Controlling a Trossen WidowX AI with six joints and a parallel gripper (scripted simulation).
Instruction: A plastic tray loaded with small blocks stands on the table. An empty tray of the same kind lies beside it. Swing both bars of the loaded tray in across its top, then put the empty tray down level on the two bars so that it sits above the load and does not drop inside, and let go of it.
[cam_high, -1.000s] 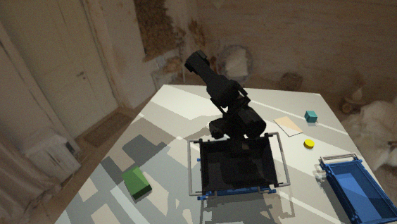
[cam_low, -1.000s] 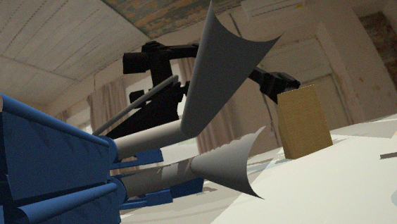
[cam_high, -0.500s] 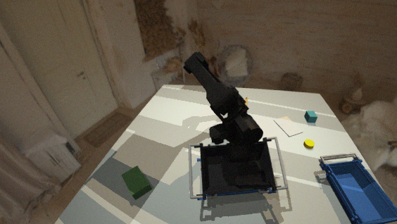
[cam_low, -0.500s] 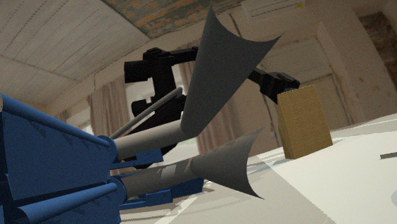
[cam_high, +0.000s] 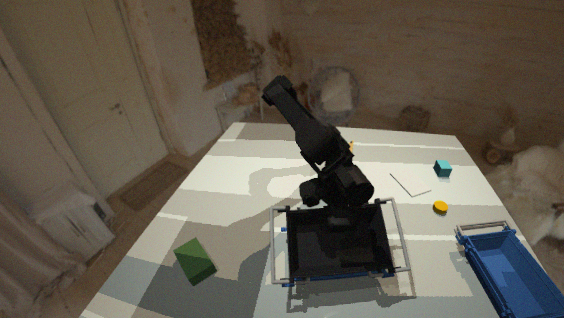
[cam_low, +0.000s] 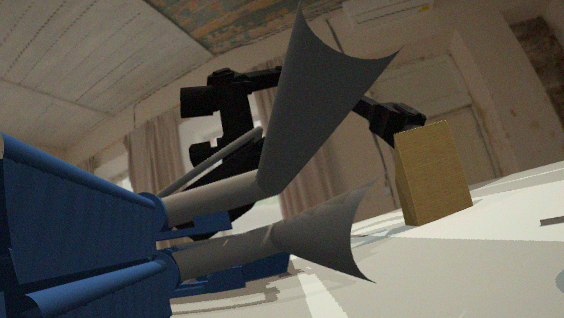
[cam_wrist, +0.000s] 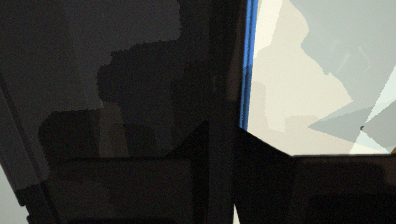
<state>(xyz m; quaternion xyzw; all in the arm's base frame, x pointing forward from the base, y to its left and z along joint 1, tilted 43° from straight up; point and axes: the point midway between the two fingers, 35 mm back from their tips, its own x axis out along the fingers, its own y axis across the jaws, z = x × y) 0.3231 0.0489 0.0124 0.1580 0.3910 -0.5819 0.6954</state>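
Now: gripper tip 7 cm short of the black tray and 3 cm to the right of it. From my gripper tip the other things lie so: green block 36 cm to the right, 18 cm ahead, 11 cm below; yellow disc 36 cm to the left, 25 cm behind, 12 cm below; flat tan card 37 cm behind, 26 cm to the left, 12 cm below.
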